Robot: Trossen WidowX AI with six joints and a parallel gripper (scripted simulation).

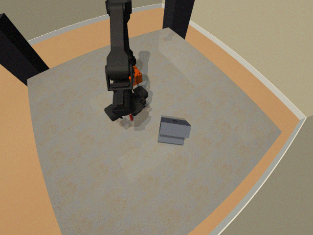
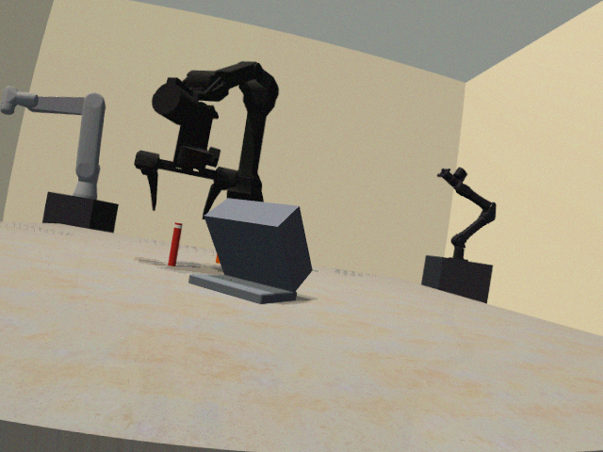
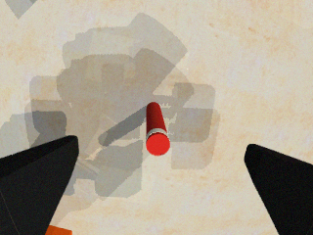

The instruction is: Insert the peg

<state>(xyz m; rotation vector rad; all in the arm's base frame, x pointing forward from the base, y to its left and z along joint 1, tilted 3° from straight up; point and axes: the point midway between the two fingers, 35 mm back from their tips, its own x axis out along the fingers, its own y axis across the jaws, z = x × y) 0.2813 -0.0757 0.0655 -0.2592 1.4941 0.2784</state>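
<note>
My gripper tip is 10 mm past the red round peg and 40 mm above it. The rest, counted from my gripper tip: grey sloped panel block (140 mm ahead, 170 mm to the left, 20 mm below).
</note>
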